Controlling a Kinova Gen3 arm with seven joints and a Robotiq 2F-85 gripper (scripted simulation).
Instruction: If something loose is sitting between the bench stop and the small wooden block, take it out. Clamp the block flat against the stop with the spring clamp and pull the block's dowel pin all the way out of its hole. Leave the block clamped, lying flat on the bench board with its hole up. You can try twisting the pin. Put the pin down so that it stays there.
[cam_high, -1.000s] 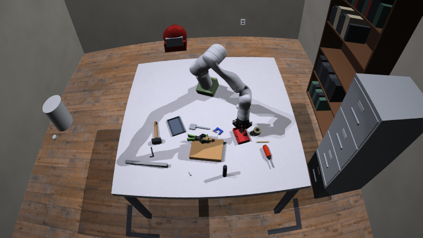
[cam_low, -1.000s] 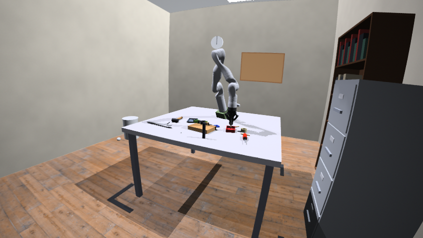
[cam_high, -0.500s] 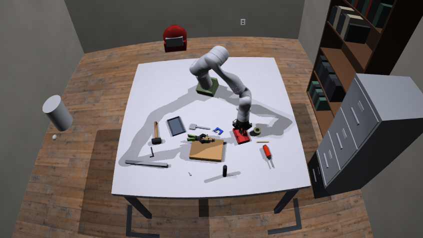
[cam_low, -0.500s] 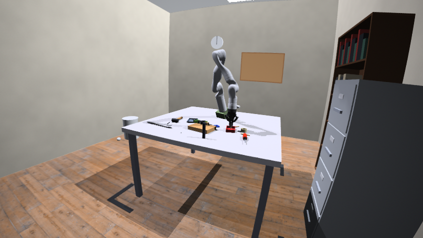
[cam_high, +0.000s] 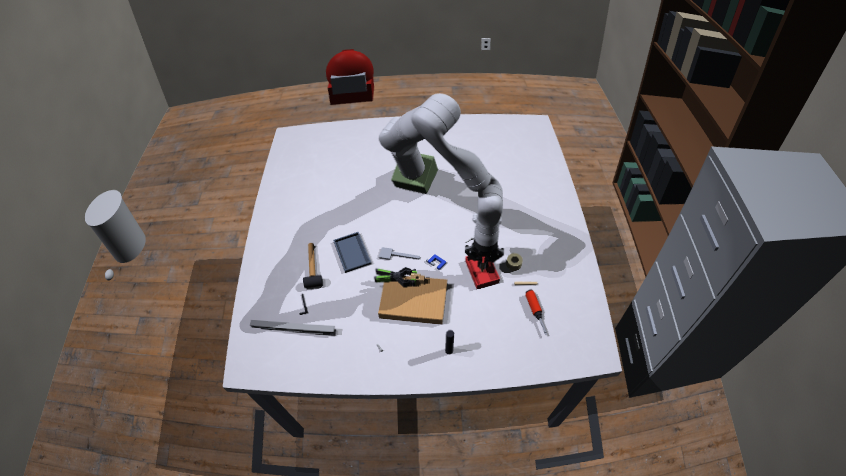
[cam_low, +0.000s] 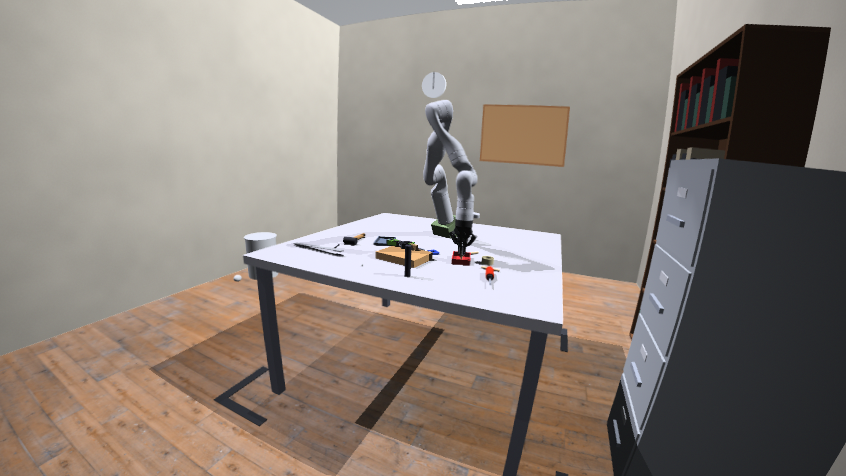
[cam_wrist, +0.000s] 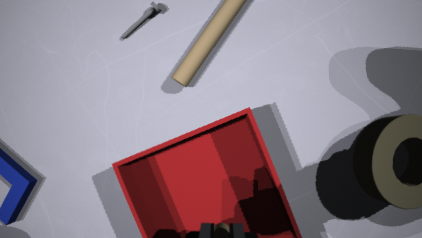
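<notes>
Right now the round dowel pin is 2 cm below my hand. From my hand the other things lie so: red tray 4 cm below; then wooden bench board 23 cm to the right, 9 cm ahead, 2 cm below; then wooden block 22 cm to the right, 4 cm ahead.
</notes>
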